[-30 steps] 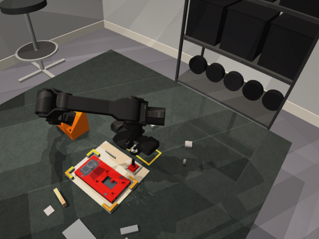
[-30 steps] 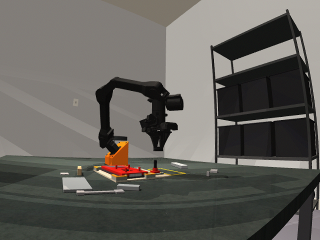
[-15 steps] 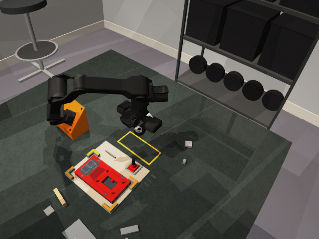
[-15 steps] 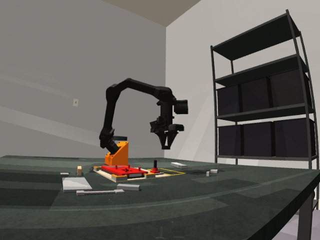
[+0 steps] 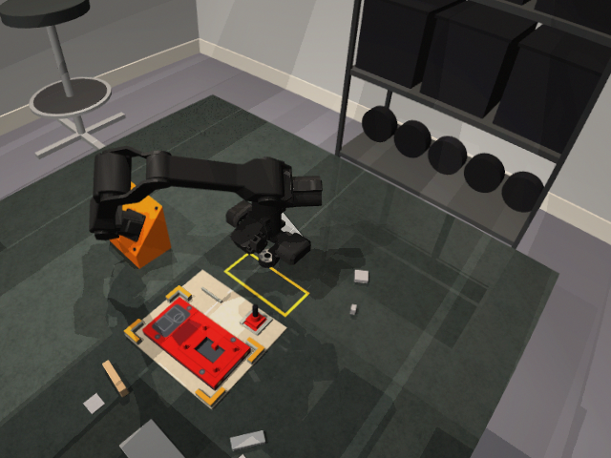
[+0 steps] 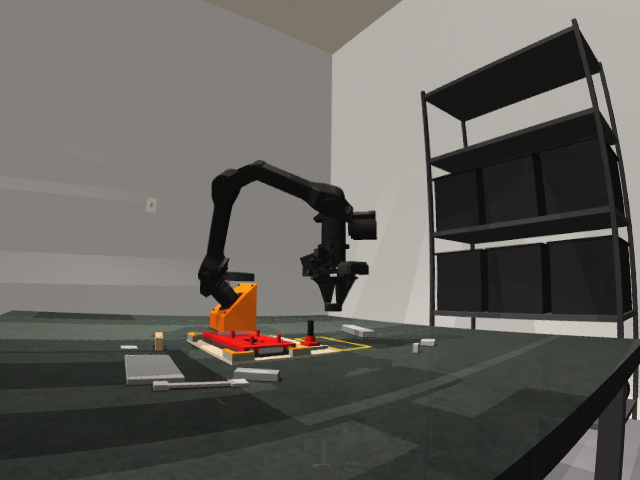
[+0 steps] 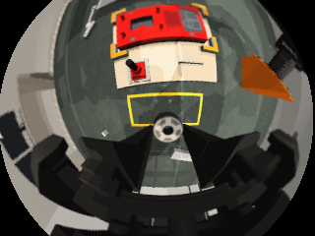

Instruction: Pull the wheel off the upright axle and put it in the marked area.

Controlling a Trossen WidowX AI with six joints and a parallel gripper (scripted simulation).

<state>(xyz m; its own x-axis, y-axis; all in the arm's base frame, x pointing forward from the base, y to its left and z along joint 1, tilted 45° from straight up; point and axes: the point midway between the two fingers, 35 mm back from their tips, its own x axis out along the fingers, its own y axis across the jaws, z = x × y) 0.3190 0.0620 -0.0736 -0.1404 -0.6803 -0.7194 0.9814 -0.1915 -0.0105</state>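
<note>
My gripper tip is now right at the dark wheel. Also, from my gripper tip: wooden stick 37 cm to the right, 10 cm behind, 7 cm below; black axle 11 cm to the right, 5 cm below, 4 cm ahead.
</note>
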